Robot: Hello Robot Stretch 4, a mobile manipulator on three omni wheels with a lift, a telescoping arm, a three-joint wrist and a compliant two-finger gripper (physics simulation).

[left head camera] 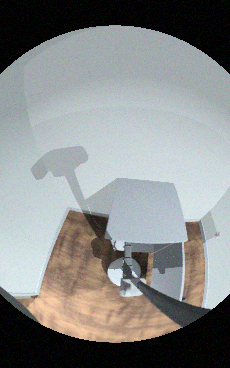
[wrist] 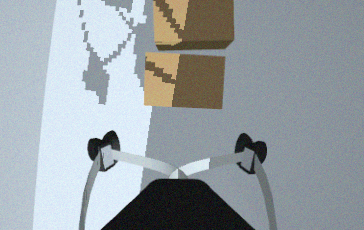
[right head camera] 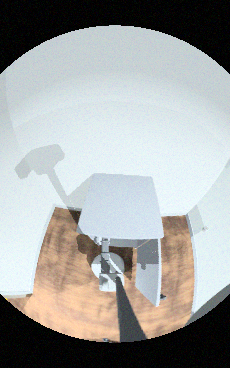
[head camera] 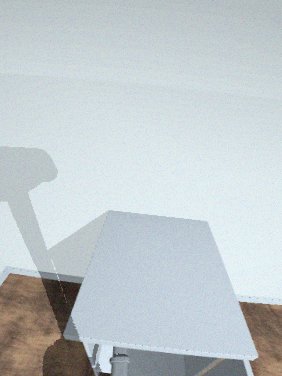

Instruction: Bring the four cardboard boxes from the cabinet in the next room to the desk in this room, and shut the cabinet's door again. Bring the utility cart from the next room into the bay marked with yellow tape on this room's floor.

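The pale grey cabinet stands against the wall. Its door stands open on the right side. In the wrist view, two cardboard boxes show on a grey surface: one box is cut off by the top edge, and another box lies nearer the gripper, a narrow gap between them. My gripper is open and empty, its fingertips short of the nearer box. In the head views it is hidden below the cabinet top. The utility cart, the desk and the taped bay do not show.
My arm reaches under the front edge of the cabinet top. White walls stand behind and at both sides, with a skirting strip along the brown wooden floor. My robot's shadow falls on the wall left of the cabinet.
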